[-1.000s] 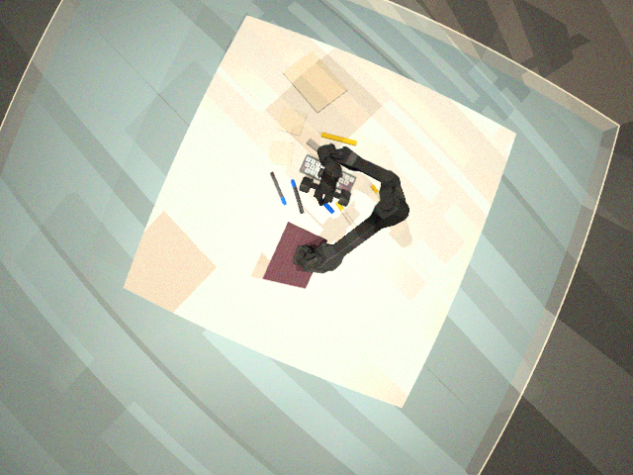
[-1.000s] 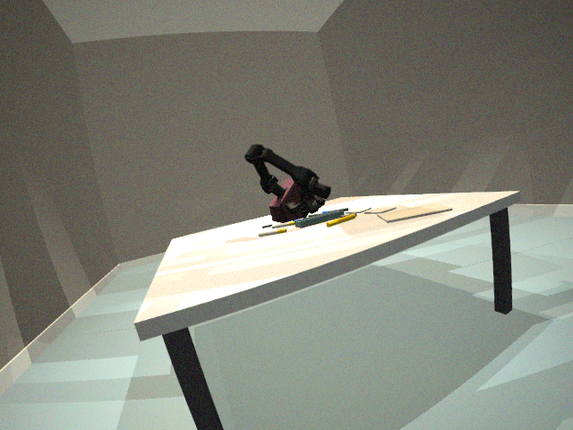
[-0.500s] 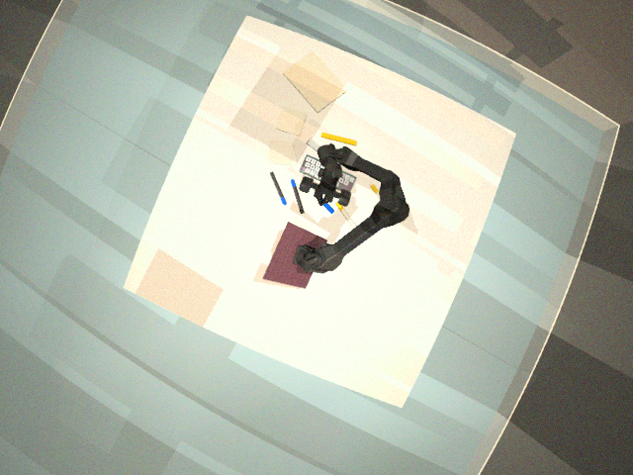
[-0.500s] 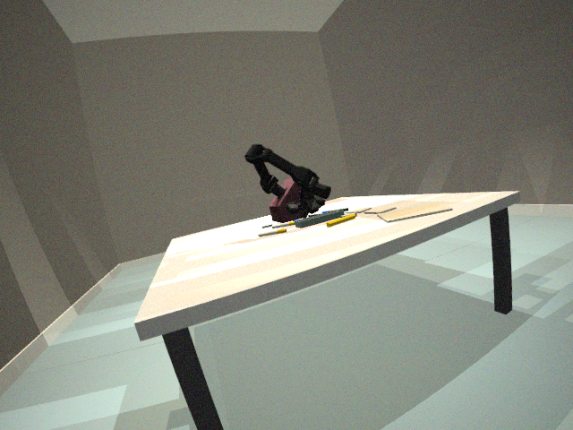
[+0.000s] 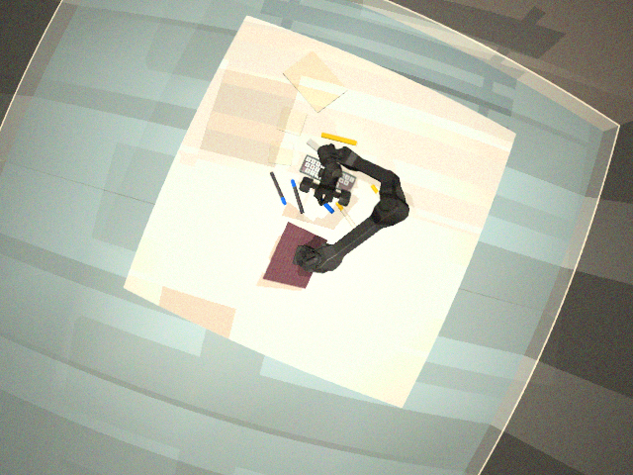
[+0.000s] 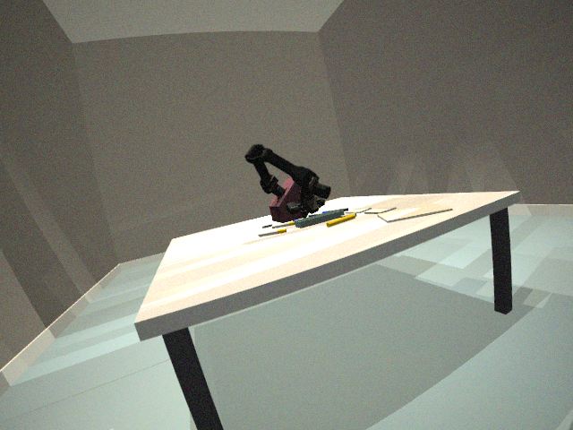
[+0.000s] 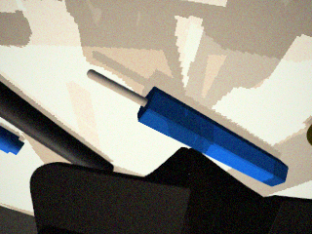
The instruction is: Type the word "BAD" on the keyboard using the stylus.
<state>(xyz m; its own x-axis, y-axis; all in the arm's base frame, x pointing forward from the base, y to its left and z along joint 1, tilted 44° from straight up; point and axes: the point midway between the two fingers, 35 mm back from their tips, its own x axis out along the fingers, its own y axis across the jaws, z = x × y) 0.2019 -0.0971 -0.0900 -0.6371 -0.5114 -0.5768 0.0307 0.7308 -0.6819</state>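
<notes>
Right now my gripper tip is 30 mm short of the stylus and 10 mm to the right of it. Also, from my gripper tip: yellow bar (280 mm ahead, 10 mm to the left); grey block (220 mm ahead, 100 mm to the left).
</notes>
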